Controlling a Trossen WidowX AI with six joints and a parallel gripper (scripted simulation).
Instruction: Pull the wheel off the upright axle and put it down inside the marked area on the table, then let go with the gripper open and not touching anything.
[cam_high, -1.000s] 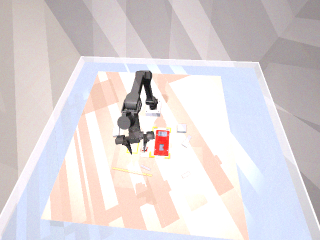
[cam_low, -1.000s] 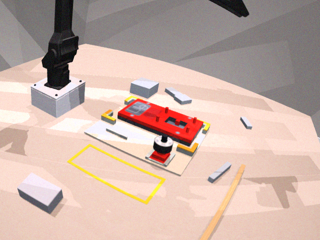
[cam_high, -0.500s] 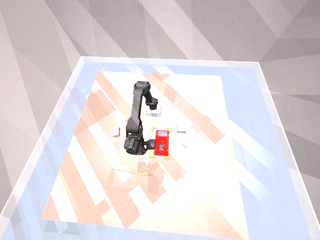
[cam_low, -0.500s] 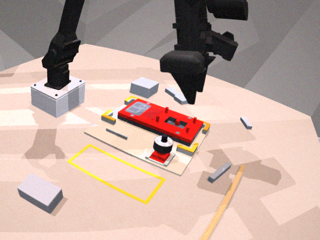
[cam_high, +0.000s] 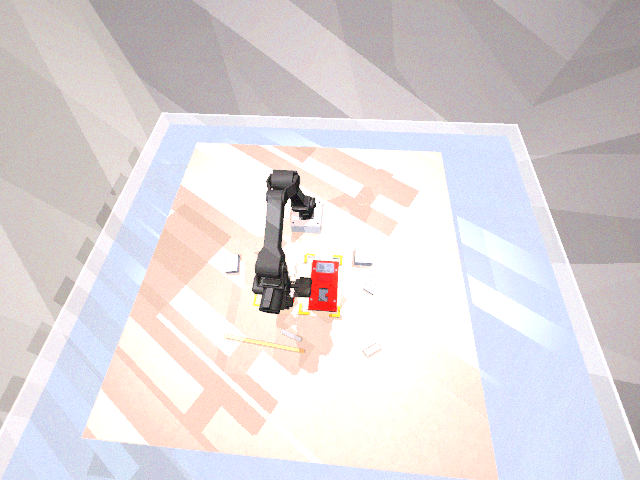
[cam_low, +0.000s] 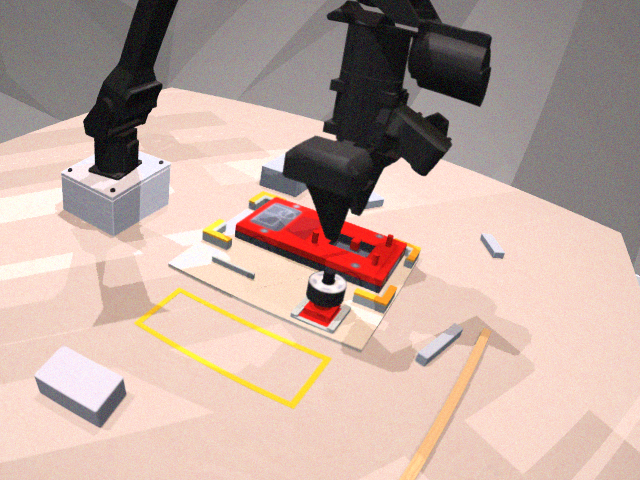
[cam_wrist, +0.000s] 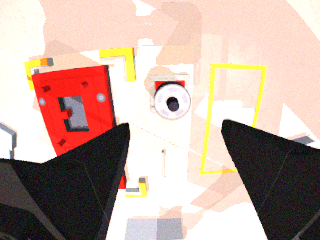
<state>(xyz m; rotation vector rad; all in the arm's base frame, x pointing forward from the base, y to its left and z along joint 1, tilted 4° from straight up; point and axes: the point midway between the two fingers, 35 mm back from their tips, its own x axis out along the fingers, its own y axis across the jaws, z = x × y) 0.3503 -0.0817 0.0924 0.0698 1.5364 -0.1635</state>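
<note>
My gripper tip is 70 mm above the wheel. Also, from my gripper tip: long wooden strip (150 mm ahead, 100 mm to the right, 110 mm below); upright axle (80 mm below).
</note>
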